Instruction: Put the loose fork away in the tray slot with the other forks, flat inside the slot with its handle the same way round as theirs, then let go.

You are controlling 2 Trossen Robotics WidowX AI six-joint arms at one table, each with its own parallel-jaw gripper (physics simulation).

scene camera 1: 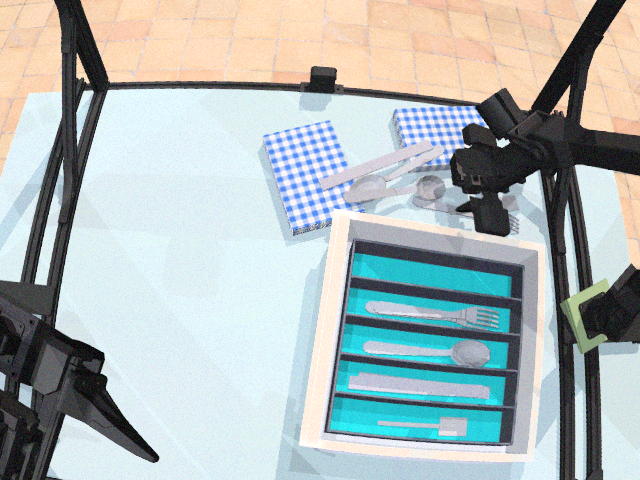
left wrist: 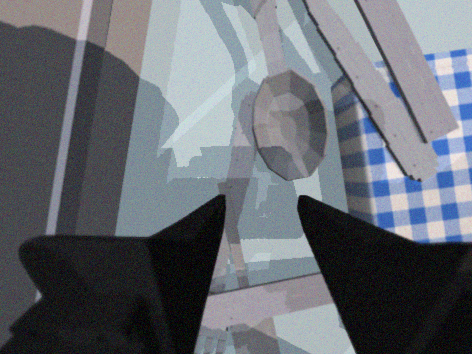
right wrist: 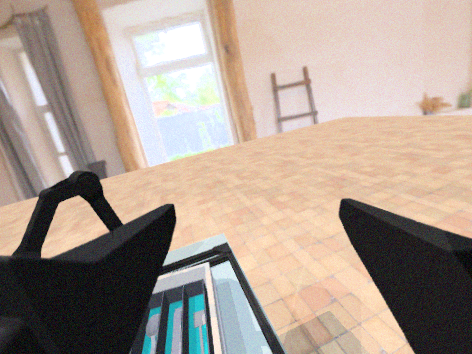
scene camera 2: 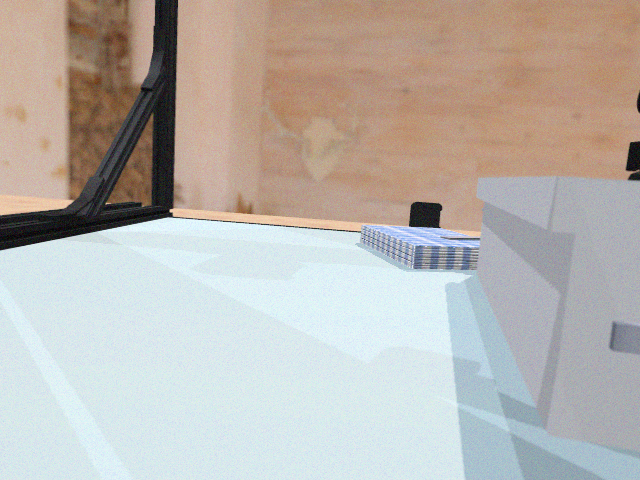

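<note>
The loose fork [scene camera 1: 431, 205] [left wrist: 240, 160] lies on the table behind the tray, handle left and tines right in scene camera 1, partly hidden by my left gripper. In the left wrist view a flat pale piece [left wrist: 267, 297] crosses it near the tines. My left gripper [scene camera 1: 469, 210] [left wrist: 261, 201] is half open and empty above the fork, whose handle shows near the left-hand fingertip in its wrist view. The tray [scene camera 1: 537, 310] has a slot with forks [scene camera 1: 413, 310], handles left, tines right. My right gripper [right wrist: 257, 209] is open and empty, away at the left of scene camera 1.
A ladle-like spoon [scene camera 1: 430, 187] [left wrist: 290, 125] lies beside the loose fork. A larger spoon [scene camera 1: 368, 187] and a flat bar [scene camera 1: 377, 164] rest by the checked cloth [scene camera 1: 305, 170] [scene camera 2: 439, 256]. Another checked cloth [scene camera 1: 434, 121] lies farther right. Other tray slots hold a spoon, knives and a small spatula.
</note>
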